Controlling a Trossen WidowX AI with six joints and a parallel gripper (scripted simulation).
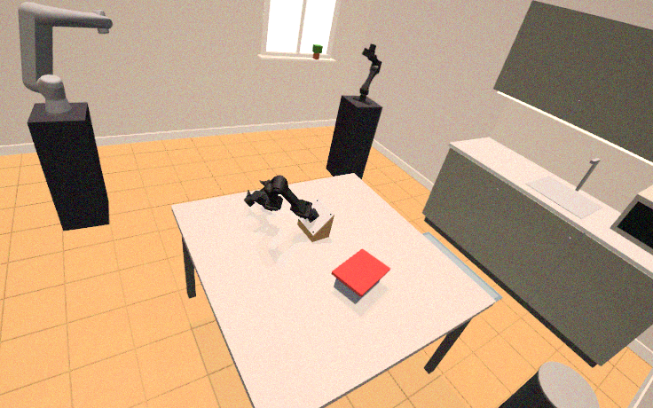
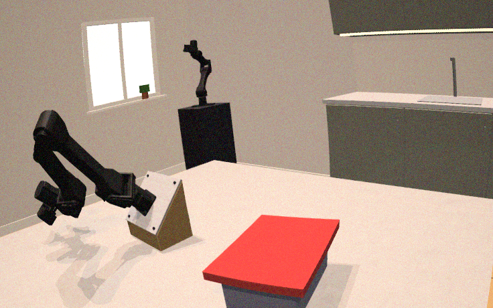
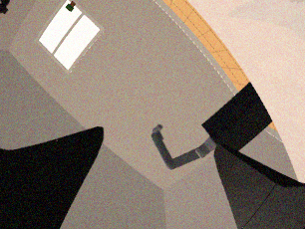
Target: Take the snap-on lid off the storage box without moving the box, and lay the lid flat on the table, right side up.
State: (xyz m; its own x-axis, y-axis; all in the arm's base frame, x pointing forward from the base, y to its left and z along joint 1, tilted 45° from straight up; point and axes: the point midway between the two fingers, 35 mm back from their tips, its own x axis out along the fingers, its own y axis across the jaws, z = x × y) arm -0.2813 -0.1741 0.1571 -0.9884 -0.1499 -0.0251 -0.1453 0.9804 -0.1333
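My gripper tip is now 76 cm short of the red lid, 29 cm to the right of it and 2 cm above it. Also, from my gripper tip: storage box 76 cm ahead, 29 cm to the left, 7 cm below.
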